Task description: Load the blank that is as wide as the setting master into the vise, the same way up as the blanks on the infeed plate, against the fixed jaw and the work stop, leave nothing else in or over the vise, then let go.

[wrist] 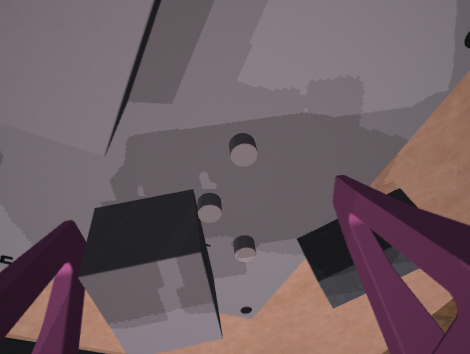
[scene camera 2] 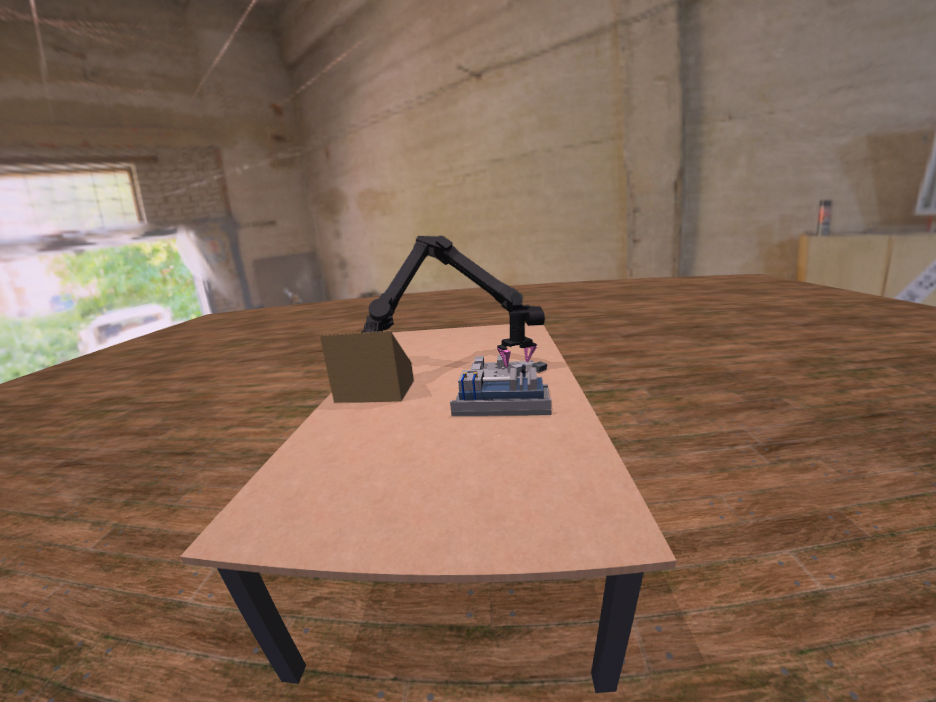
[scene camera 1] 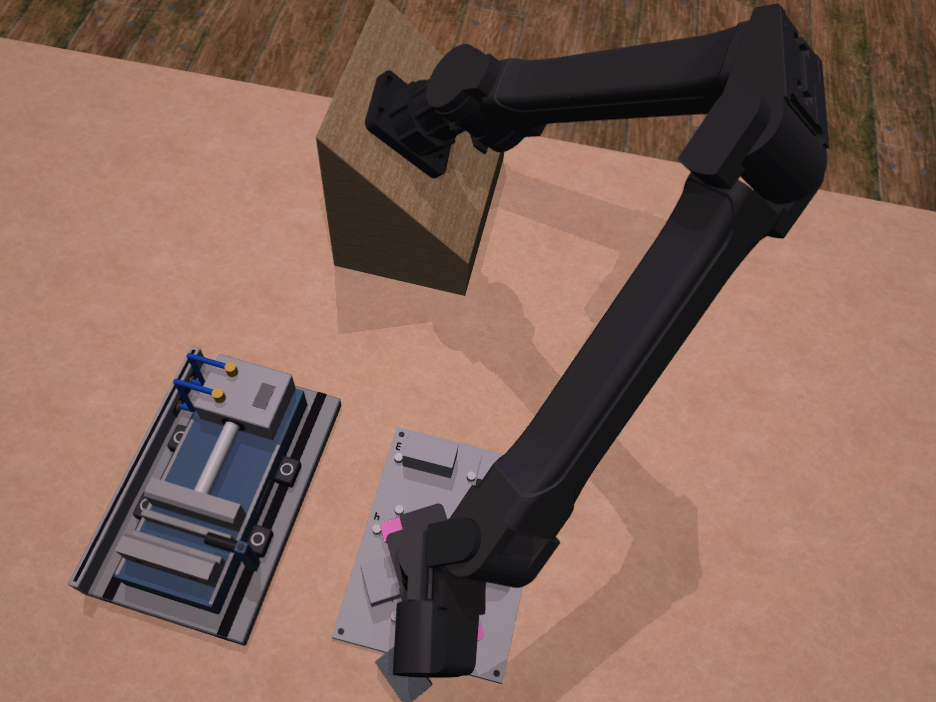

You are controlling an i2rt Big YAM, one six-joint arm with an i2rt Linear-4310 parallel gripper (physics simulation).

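Pixels of known places: gripper, fingertip midpoint: (wrist: 208, 210) (scene camera 2: 516, 364); arm's base, link origin: (scene camera 2: 371, 346) (scene camera 1: 407, 127).
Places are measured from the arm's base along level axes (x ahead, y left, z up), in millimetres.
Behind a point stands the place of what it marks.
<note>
My gripper (scene camera 2: 517, 362) @[x 517, y 125, z -150 mm] (wrist: 208, 210) @[x 517, y 125, z -150 mm] is open over the infeed plate (scene camera 1: 355, 615) @[x 552, y 48, z -172 mm] (wrist: 300, 50) @[x 530, y 184, z -172 mm]. A light grey blank (scene camera 1: 380, 580) @[x 518, y 70, z -134 mm] (wrist: 155, 295) @[x 506, y 93, z -134 mm] sits skewed below the "h" mark, just inside the left finger in the wrist view. A darker grey block (scene camera 1: 406, 677) @[x 608, y 116, z -150 mm] (wrist: 327, 255) @[x 579, y 110, z -155 mm] lies turned at the plate's front edge, partly behind the right finger in the wrist view. A blank (scene camera 1: 429, 457) @[x 370, y 97, z -136 mm] stands by the "E" mark. Another light blank (wrist: 60, 65) @[x 467, y 168, z -136 mm] fills the wrist view's upper left. The vise (scene camera 1: 167, 555) @[x 541, y -143, z -83 mm] shows no blank between its jaws. I cannot tell which block matches the master's width.
The vise's base (scene camera 1: 328, 411) @[x 325, y -36, z -160 mm] (scene camera 2: 500, 408) @[x 431, y -232, z -154 mm] stands left of the plate in scene camera 1, with blue pipes and a dark-handled bar (scene camera 1: 223, 541) @[x 518, y -92, z -84 mm] across the jaw gap. Short pins (wrist: 243, 150) @[x 523, y 146, z -164 mm] (wrist: 209, 207) @[x 521, y 115, z -163 mm] rise from the plate. The arm's wooden mount (scene camera 1: 400, 219) @[x 109, y 12, z -43 mm] (scene camera 2: 362, 368) @[x -18, y -75, z -53 mm] stands behind.
</note>
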